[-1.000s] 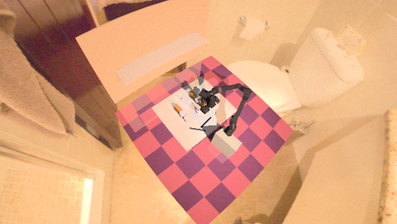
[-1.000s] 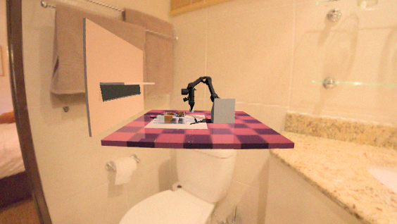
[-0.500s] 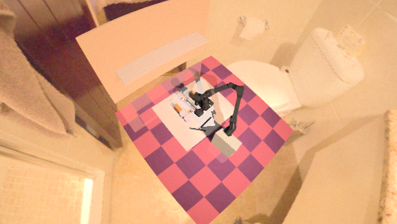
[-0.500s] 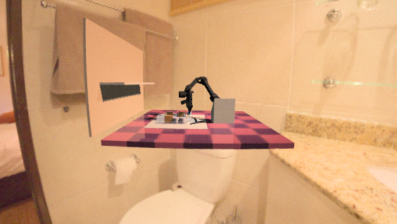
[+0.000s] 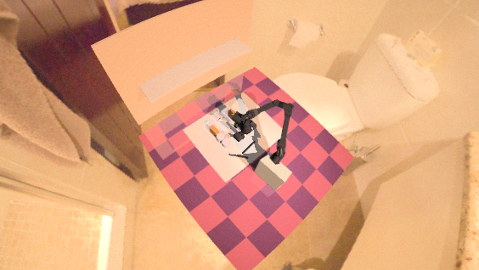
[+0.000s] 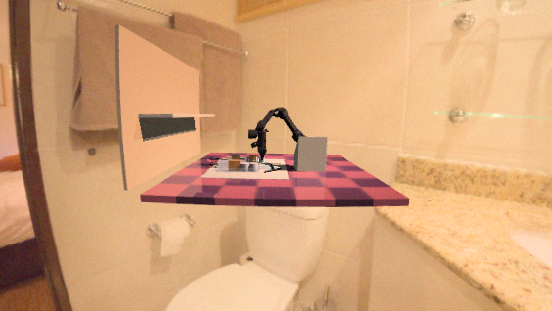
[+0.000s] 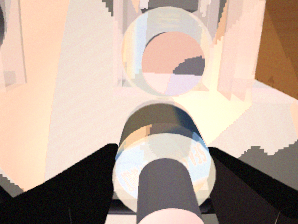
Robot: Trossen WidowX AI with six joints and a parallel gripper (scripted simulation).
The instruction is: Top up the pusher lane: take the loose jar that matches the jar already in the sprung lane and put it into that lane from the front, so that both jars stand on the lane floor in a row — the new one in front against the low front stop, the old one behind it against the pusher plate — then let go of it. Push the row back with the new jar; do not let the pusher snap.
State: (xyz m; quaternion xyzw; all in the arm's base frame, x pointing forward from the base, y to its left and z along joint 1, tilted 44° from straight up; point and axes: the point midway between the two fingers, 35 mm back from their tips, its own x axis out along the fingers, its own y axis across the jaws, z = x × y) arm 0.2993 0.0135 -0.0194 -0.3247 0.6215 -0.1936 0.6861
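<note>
Now: gripper tip 9 cm short of the white mat, 5 cm above it and 1 cm to the right of it. Also, from my gripper tip: lane rack (19 cm ahead, 5 cm to the left, 4 cm below); then peach wall panel (66 cm ahead, 34 cm above, 5 cm to the left).
</note>
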